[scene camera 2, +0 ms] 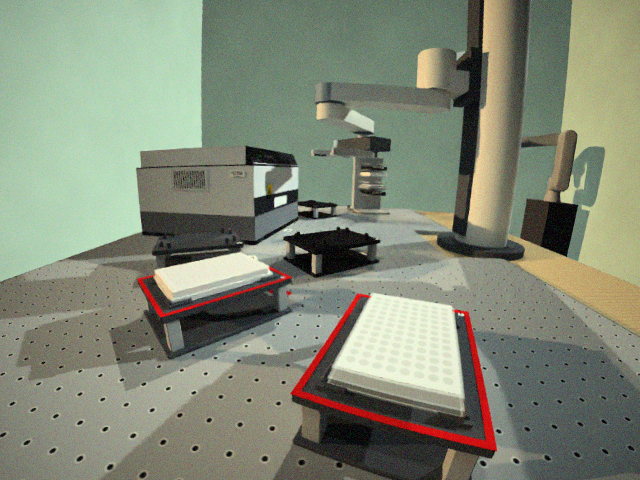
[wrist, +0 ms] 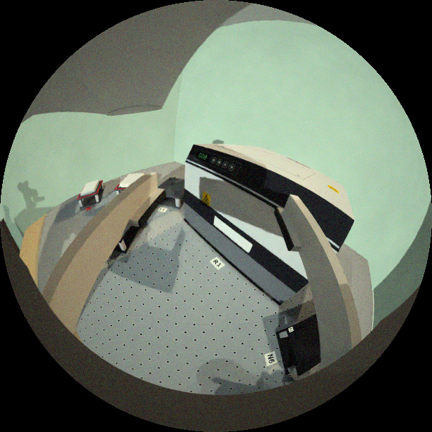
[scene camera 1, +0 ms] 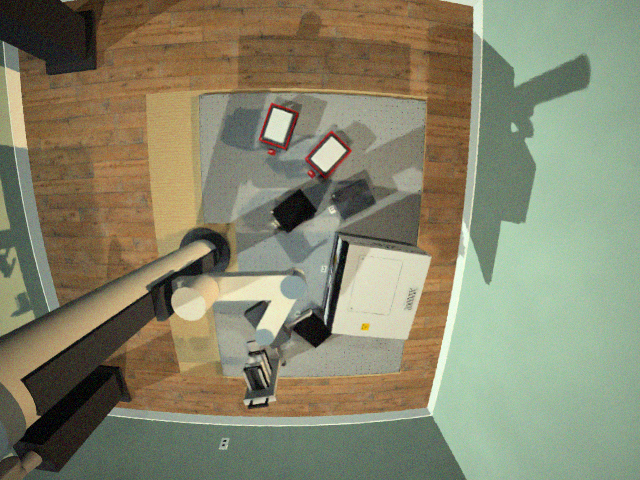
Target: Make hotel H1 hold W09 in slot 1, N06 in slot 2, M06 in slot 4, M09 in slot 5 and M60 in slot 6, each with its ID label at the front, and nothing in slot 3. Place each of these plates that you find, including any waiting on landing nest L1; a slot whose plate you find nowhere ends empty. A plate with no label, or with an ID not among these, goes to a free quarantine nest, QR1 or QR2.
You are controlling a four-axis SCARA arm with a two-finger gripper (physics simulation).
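Frame: origin at the arm's base, x ahead, y down, z left, level; millimetres.
Seen in the pictures: gripper, fingertip midpoint: (scene camera 2: 321, 151) (scene camera 1: 302, 299); arm's base, origin of the base link: (scene camera 2: 478, 247) (scene camera 1: 205, 253).
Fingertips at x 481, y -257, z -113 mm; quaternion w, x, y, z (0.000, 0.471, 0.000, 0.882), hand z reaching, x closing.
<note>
Pixels of each thing's top centre, then the offset from my fingertips to it.
- Landing nest L1, middle of its top: (scene camera 2: 198, 234) (scene camera 1: 354, 199) dy +184, dx +222, dz +375 mm
- large box-shaped device, middle of its top: (scene camera 2: 225, 151) (scene camera 1: 381, 296) dy +1, dx +307, dz +8 mm
My gripper (scene camera 2: 321, 152) (wrist: 222, 191) is part-way open, with nothing between its fingers. It hangs high over the board, in front of the hotel in scene camera 2. Hotel H1 (scene camera 1: 260, 399) (scene camera 2: 360, 180) holds several plates in a stack; their IDs and exact slots cannot be read. One white plate (scene camera 1: 279, 126) (scene camera 2: 400, 346) (wrist: 91, 188) and another white plate (scene camera 1: 328, 153) (scene camera 2: 211, 276) (wrist: 133, 181) each sit on a red-edged quarantine nest. No labels are readable on them. Landing nest L1 (scene camera 1: 354, 196) (scene camera 2: 199, 241) (wrist: 172, 189) is dark and bare.
The large box-shaped device (scene camera 1: 379, 289) (scene camera 2: 196, 191) (wrist: 235, 187) at label R1 stands right of the arm in scene camera 1. A bare black nest (scene camera 1: 294, 210) (scene camera 2: 330, 240) stands mid-board. Another bare black nest (scene camera 1: 311, 328) (scene camera 2: 316, 205) (wrist: 302, 345) stands by label N6. The arm column (scene camera 2: 498, 129) stands at the board's edge.
</note>
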